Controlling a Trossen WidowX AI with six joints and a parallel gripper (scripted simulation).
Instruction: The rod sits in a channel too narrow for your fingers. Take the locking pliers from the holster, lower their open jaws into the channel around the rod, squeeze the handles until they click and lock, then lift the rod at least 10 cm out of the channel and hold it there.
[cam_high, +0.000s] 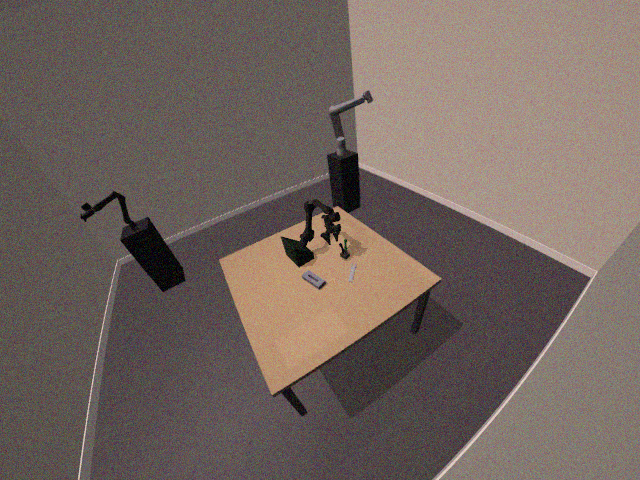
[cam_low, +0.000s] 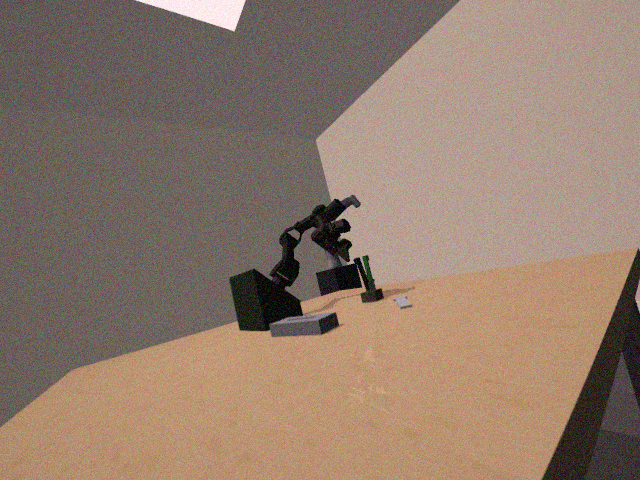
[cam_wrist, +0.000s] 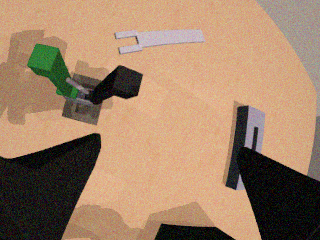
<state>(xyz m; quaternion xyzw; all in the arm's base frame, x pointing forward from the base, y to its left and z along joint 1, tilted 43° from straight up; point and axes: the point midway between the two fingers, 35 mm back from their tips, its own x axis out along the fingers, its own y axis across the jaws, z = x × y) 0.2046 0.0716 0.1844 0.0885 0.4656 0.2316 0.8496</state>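
My gripper tip is 3 cm short of the dark handle, 5 cm to the right of it and 7 cm above it. From my gripper tip the other things lie so: grey channel block (8 cm ahead, 26 cm to the right, 15 cm below); then grey piece (18 cm ahead, 3 cm to the left, 17 cm below); then dark block (2 cm ahead, 8 cm to the left, 16 cm below).
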